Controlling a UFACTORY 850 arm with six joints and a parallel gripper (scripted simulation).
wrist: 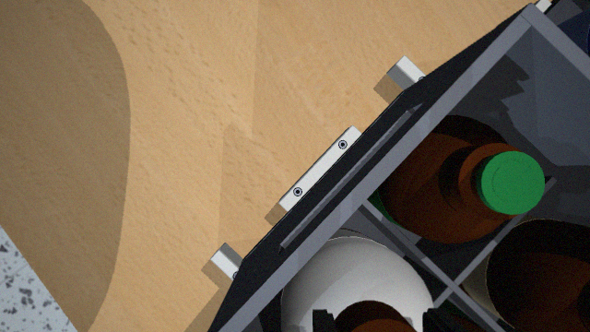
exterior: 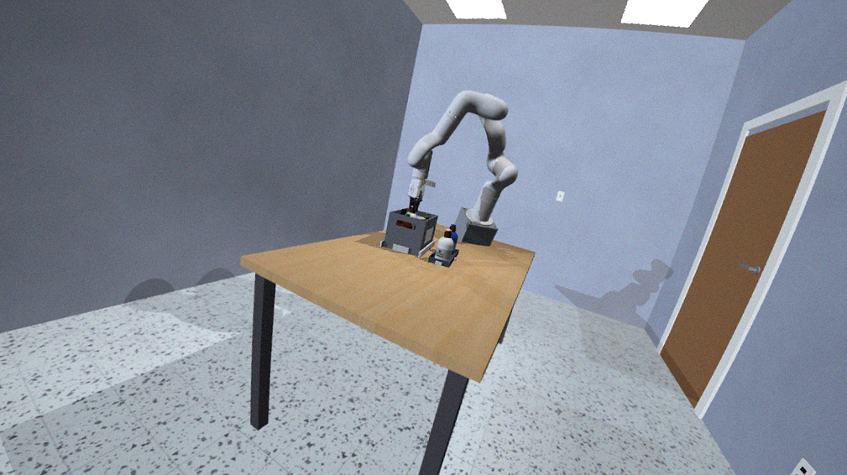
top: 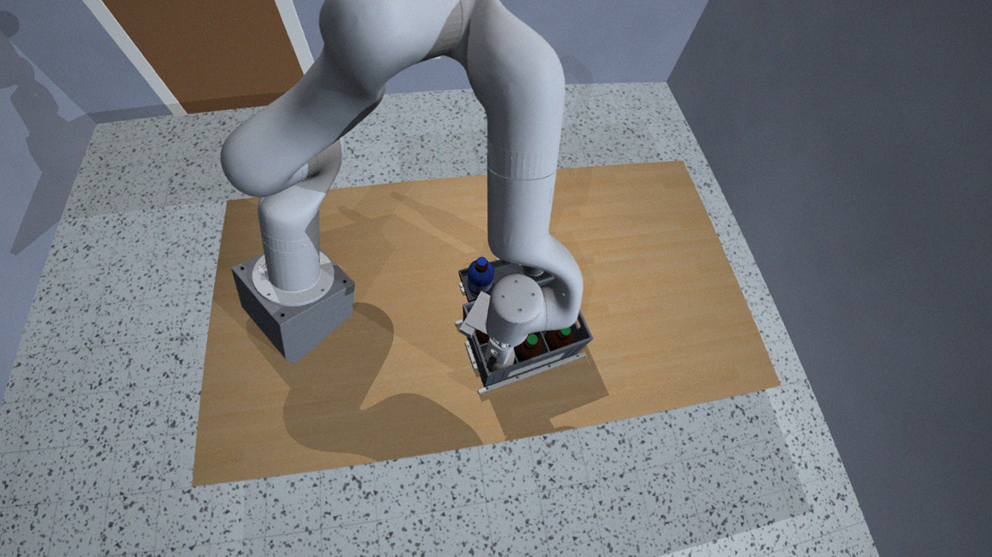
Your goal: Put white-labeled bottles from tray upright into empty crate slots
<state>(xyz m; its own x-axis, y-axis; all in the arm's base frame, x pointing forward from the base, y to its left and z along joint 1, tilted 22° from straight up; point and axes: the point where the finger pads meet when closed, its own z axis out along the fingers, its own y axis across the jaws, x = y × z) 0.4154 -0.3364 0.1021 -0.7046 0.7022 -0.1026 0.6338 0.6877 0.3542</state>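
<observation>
Right now my hand is 110 mm above the crate, 90 mm short of it and 50 mm to the right of it. The rest, counted from my hand: blue-labeled bottle (240 mm to the left, 110 mm below, 20 mm ahead); dark tray (250 mm to the left, 180 mm below, 110 mm ahead).
</observation>
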